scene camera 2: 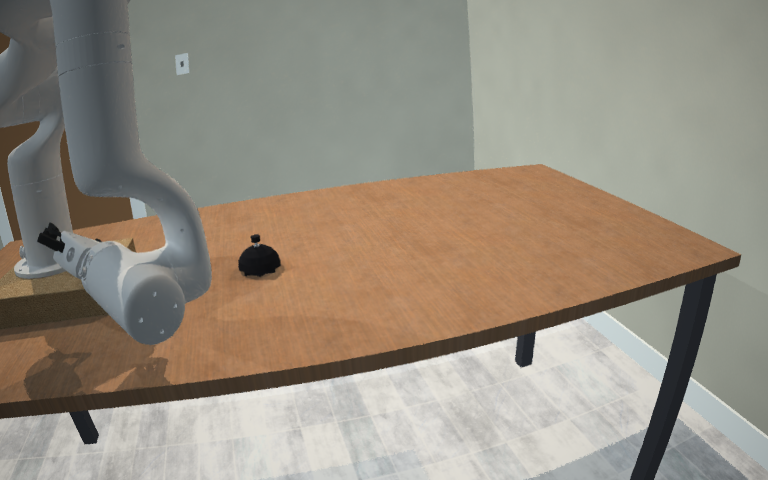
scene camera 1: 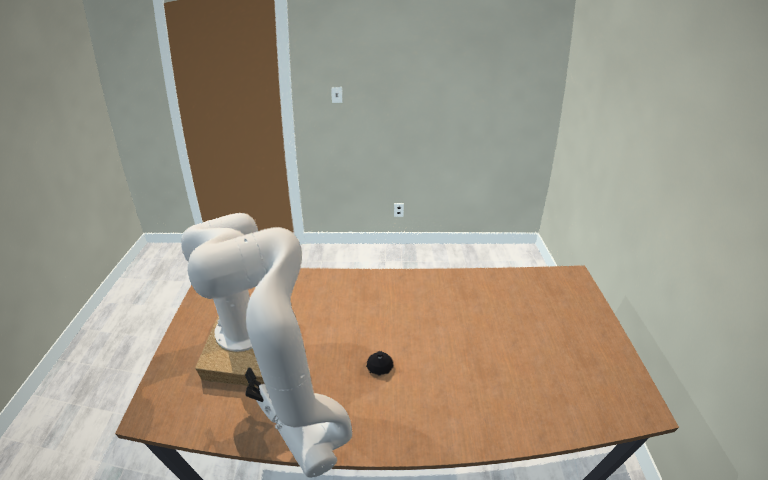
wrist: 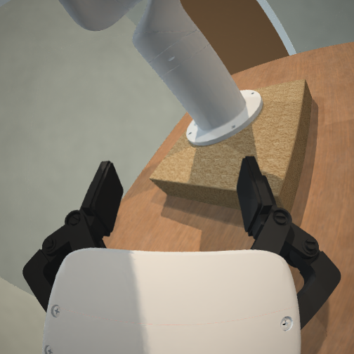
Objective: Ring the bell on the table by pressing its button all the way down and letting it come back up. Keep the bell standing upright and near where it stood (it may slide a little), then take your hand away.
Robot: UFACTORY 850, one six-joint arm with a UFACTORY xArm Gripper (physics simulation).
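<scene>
The black bell (scene camera 1: 379,363) (scene camera 2: 259,260) stands upright on the wooden table (scene camera 1: 481,339) (scene camera 2: 453,243), right of the arm in both scene views. Its button (scene camera 2: 255,238) stands up on a short stem above the dome. My gripper (wrist: 177,173) is open and empty, its two black fingers wide apart. In the scene views it is left of the bell, well apart from it, raised above the table and pointing back toward the arm's base. The bell does not show in the wrist view.
The arm's base (scene camera 1: 233,338) (wrist: 225,127) is fixed on a tan block (scene camera 1: 226,362) (scene camera 2: 50,302) (wrist: 220,170) at the table's left side. The forearm (scene camera 1: 280,350) (scene camera 2: 99,101) hangs between that block and the bell. Walls and a brown door (scene camera 1: 232,113) stand behind the table.
</scene>
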